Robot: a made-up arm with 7 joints.
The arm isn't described. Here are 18 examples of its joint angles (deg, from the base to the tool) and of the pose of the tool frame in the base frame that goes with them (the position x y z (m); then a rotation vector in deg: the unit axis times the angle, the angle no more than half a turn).
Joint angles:
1: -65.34 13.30 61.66 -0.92 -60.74 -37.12 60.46
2: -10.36 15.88 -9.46 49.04 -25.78 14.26 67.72
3: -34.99 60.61 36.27 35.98 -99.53 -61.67 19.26
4: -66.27 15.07 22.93 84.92 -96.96 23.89 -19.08
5: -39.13 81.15 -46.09 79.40 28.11 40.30 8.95
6: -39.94 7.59 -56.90 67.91 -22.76 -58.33 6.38
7: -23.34 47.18 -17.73 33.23 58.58 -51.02 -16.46
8: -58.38 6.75 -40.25 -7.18 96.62 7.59 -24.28
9: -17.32 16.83 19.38 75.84 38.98 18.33 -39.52
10: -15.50 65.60 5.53 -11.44 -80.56 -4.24 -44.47
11: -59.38 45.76 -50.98 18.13 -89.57 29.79 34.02
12: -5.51 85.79 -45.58 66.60 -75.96 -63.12 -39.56
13: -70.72 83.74 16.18 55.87 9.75 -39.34 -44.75
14: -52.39 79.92 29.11 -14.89 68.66 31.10 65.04
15: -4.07 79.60 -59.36 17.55 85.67 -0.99 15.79
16: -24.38 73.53 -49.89 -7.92 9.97 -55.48 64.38
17: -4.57 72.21 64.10 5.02 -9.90 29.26 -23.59
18: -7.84 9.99 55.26 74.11 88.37 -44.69 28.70
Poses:
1: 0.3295 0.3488 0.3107 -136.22 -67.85 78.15
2: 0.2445 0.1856 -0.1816 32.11 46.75 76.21
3: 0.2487 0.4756 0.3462 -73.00 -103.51 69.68
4: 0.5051 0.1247 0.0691 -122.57 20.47 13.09
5: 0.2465 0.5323 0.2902 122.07 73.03 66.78
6: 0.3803 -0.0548 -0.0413 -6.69 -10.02 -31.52
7: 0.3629 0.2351 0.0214 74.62 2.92 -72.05
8: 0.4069 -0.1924 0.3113 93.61 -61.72 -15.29
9: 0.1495 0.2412 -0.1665 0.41 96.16 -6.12
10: 0.3776 0.2323 0.2975 -27.00 -15.62 -50.78
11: 0.5141 0.0198 0.1789 -11.13 40.70 10.94
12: 0.2214 0.4833 0.2021 40.74 12.99 -5.90
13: 0.2774 0.4098 0.5396 62.98 -27.96 6.09
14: 0.2111 0.2234 0.6351 -66.01 108.15 -102.57
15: 0.1968 0.3478 -0.0449 119.53 -0.45 -93.74
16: 0.3305 0.1066 0.1136 2.83 -51.89 -21.80
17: 0.2063 0.4214 0.4475 28.87 -11.07 41.32
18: 0.0684 0.1902 -0.1872 34.53 26.69 9.50
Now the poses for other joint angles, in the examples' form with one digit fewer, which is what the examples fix.
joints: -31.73 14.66 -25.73 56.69 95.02 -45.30 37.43
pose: 0.340 0.048 -0.111 57.1 -33.6 -64.2
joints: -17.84 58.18 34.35 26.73 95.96 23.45 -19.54
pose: 0.290 0.470 0.270 112.4 48.4 54.8
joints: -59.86 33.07 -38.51 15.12 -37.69 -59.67 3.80
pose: 0.468 -0.017 0.310 -29.3 -65.7 -37.0
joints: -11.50 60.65 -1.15 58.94 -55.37 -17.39 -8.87
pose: 0.262 0.472 0.102 1.7 8.6 44.6
